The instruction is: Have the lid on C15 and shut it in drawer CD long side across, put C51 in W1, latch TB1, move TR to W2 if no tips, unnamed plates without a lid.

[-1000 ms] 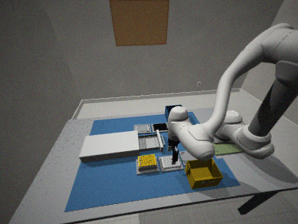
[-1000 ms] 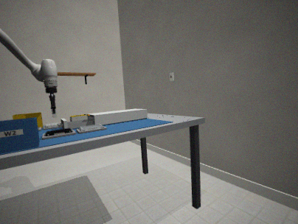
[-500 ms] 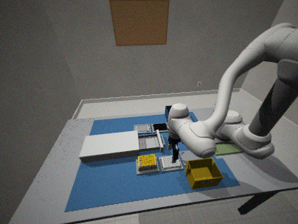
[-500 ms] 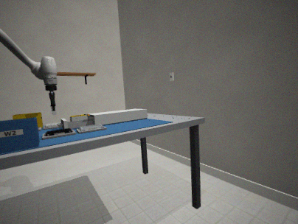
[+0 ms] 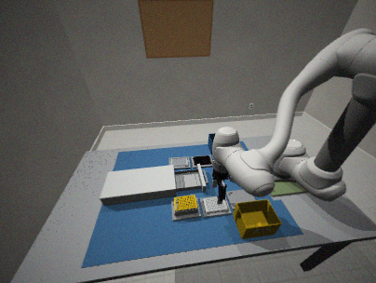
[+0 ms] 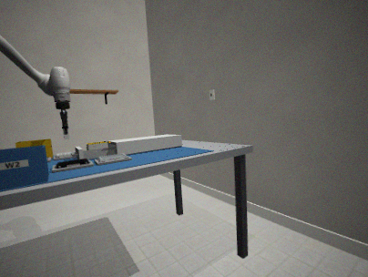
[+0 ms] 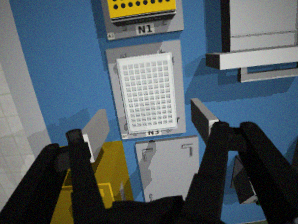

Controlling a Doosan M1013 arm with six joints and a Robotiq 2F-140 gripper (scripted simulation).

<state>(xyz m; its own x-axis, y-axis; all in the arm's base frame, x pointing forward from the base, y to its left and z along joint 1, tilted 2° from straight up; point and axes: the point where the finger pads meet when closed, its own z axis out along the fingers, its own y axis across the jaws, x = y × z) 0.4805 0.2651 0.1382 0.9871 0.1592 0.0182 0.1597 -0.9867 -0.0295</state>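
Now: the plate lid 110 mm below my hand. Round my hand: grey nest N3 (130 mm below); N1 label (100 mm ahead, 10 mm to the left, 130 mm below); white plate (120 mm below).
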